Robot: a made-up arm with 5 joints.
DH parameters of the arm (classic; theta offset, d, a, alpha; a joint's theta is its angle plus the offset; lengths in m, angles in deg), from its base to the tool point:
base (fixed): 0 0.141 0 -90
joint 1: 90 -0.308 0.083 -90
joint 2: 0 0.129 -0.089 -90
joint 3: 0 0.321 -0.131 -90
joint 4: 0 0.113 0.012 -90
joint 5: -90 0.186 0.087 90
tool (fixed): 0 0.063 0 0
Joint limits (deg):
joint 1: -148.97..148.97
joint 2: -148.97..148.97
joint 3: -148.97..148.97
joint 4: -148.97..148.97
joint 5: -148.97..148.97
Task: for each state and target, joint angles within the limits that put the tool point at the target. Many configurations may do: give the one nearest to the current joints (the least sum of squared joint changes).
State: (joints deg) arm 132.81 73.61 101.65 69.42 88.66
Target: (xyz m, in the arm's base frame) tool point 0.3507 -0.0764 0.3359
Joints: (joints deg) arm 134.43 79.29 90.78 63.20 88.23
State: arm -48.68 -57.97 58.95 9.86 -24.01
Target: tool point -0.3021 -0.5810 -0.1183
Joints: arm -34.81 -45.77 92.97 13.08 -33.97
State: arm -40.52 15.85 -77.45 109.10 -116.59
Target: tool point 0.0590 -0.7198 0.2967
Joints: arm -47.04 11.71 -92.47 114.87 -116.92
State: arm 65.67 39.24 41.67 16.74 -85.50
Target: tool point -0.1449 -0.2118 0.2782
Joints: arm 7.51 61.32 40.34 -30.05 -101.17
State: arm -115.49 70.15 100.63 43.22 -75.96
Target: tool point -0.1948 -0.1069 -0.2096
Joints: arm -86.11 72.72 67.95 22.14 -73.43
